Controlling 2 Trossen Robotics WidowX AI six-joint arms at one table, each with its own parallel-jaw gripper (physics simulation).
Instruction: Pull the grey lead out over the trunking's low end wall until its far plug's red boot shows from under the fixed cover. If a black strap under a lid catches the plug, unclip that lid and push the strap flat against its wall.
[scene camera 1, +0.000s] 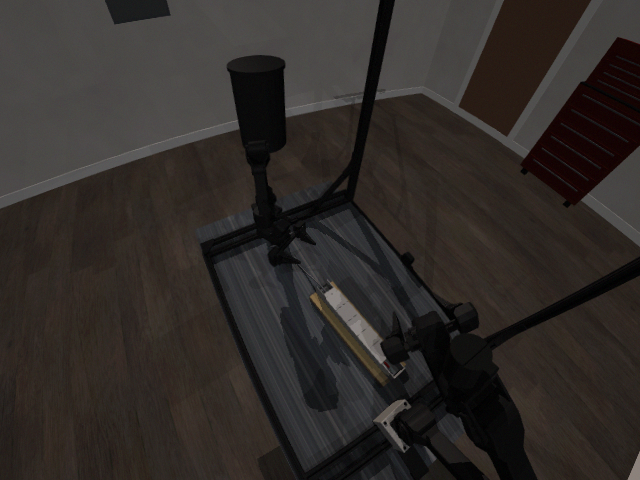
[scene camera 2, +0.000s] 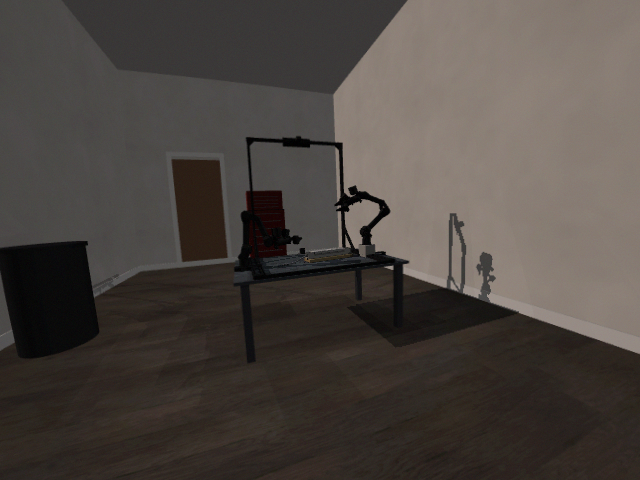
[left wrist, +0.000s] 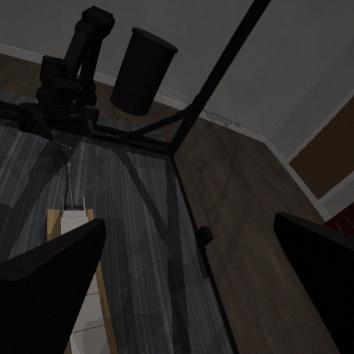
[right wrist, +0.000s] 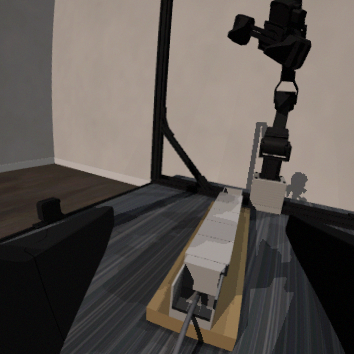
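Pixels of known places: left gripper, fingertip midpoint: (scene camera 1: 413, 303) (scene camera 2: 335, 208) (left wrist: 190, 224) (right wrist: 245, 41); right gripper, fingertip midpoint: (scene camera 1: 308, 253) (left wrist: 73, 137) (right wrist: 202, 219); left arm's base at its link origin: (scene camera 1: 404, 425) (scene camera 2: 366, 244) (right wrist: 268, 176); right arm's base at its link origin: (scene camera 2: 244, 266).
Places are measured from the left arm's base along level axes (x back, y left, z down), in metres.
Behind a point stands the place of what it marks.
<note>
A white trunking (scene camera 1: 358, 326) (left wrist: 74, 219) @[z 0.022, x -0.446, y -0.091 m] (right wrist: 218, 242) @[z 0.022, x -0.410, y -0.083 m] with several lids lies on a tan board (scene camera 1: 339, 326) @[z 0.075, x -0.354, y -0.054 m] (right wrist: 230, 316) @[z 0.075, x -0.482, y -0.045 m] along the table (scene camera 1: 247, 305) @[z 0.099, x -0.620, y 0.175 m] (scene camera 2: 318, 273) @[z 0.106, x -0.580, y 0.273 m]. Its low end wall faces my right gripper. The grey lead (scene camera 1: 313, 278) @[z 0.065, x -0.559, y -0.087 m] (left wrist: 69, 182) @[z 0.083, x -0.606, y -0.088 m] (right wrist: 187, 317) @[z 0.054, x -0.520, y -0.089 m] runs out over that end onto the table. A small red patch (scene camera 1: 387, 366) @[z 0.066, x -0.148, y -0.095 m] shows at the trunking's other end. My right gripper (scene camera 1: 294, 248) (scene camera 2: 296, 238) @[z -0.096, x -0.581, y -0.075 m] (right wrist: 202, 219) @[z -0.096, x -0.581, y -0.075 m] is open and empty, low over the lead's free end. My left gripper (scene camera 1: 391, 339) (scene camera 2: 344, 202) @[z -0.314, x -0.234, y -0.102 m] (left wrist: 190, 224) @[z -0.314, x -0.234, y -0.102 m] is open and empty, raised high above the trunking's other end.
A black gantry frame (scene camera 1: 370, 95) @[z -0.445, x -0.823, y -0.503 m] (scene camera 2: 294, 141) @[z -0.926, x -0.436, y -0.442 m] stands on the table's rim. A black bin (scene camera 1: 257, 100) (left wrist: 142, 74) stands on the floor behind the table. The left arm's white base (scene camera 1: 391, 424) @[z 0.000, x -0.027, y 0.029 m] (right wrist: 268, 197) @[z 0.052, x -0.050, y 0.007 m] sits by the trunking's end. A red cabinet (scene camera 2: 266, 210) stands behind.
</note>
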